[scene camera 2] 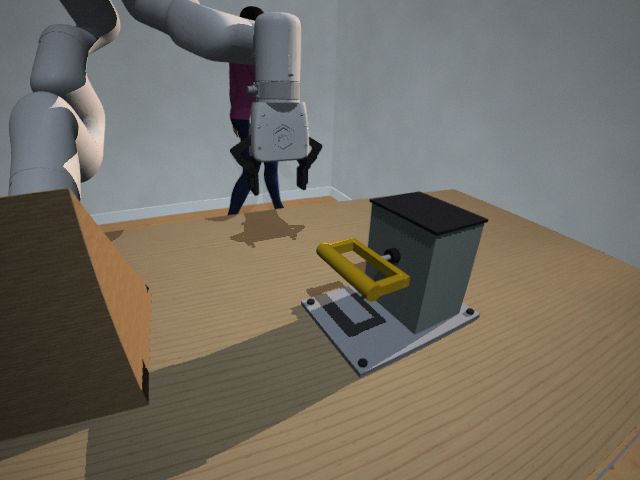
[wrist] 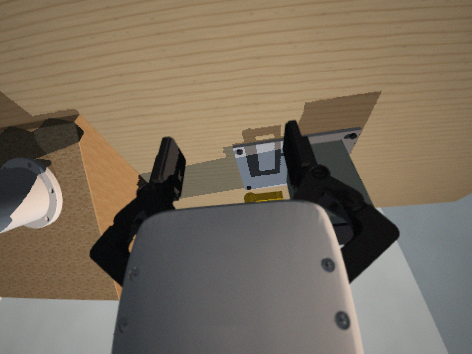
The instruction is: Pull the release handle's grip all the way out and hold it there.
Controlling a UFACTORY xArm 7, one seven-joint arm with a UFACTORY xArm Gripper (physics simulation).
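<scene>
The yellow release handle's grip (scene camera 2: 346, 269) (wrist: 264, 196) is a rectangular loop with a thick outer bar. It stands out level from the grey housing (scene camera 2: 449, 273) (wrist: 330, 160), joined by a short rod through a black collar (scene camera 2: 394, 255). In the wrist view part of the grip is hidden behind the gripper's body. My gripper (scene camera 2: 278, 189) (wrist: 230, 141) is open and empty. It points down, higher than the grip and to its left in the scene view, touching nothing.
The housing stands on a pale base plate (scene camera 2: 382, 347) (wrist: 242, 171) with dark bolts on the wooden table (scene camera 2: 232, 289) (wrist: 200, 75). A large wooden block (scene camera 2: 41, 310) (wrist: 102, 190) is at the left. A person (scene camera 2: 241, 98) stands behind the arm, beyond the table.
</scene>
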